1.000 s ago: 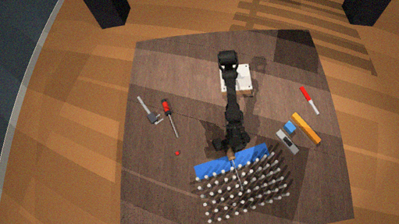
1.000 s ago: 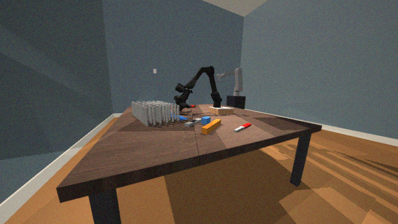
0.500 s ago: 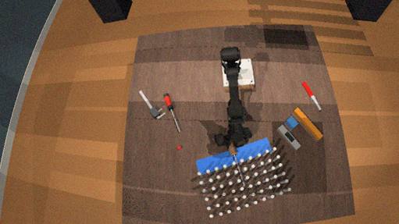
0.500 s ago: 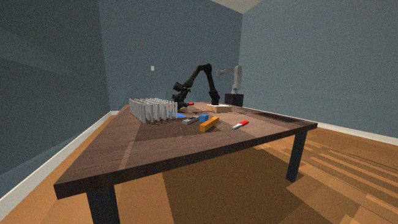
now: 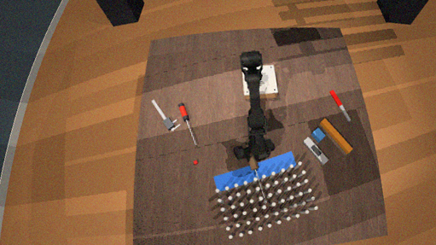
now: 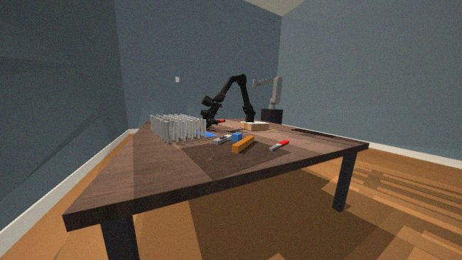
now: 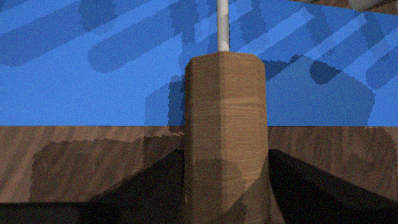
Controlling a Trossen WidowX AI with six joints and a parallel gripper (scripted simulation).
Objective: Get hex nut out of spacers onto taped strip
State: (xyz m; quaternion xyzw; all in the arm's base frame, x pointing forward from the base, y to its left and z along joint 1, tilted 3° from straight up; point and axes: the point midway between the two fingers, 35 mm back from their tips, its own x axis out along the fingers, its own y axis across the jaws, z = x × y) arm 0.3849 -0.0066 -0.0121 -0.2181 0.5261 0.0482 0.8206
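Right now my gripper tip is 50 mm short of the blue taped strip, 20 mm to the right of it and 20 mm above it. From my gripper tip the other things lie so: small red cube 280 mm to the right, 10 mm below, 10 mm ahead; wooden-handled tool 100 mm ahead, 30 mm to the left; grey block 320 mm to the left, 40 mm behind.
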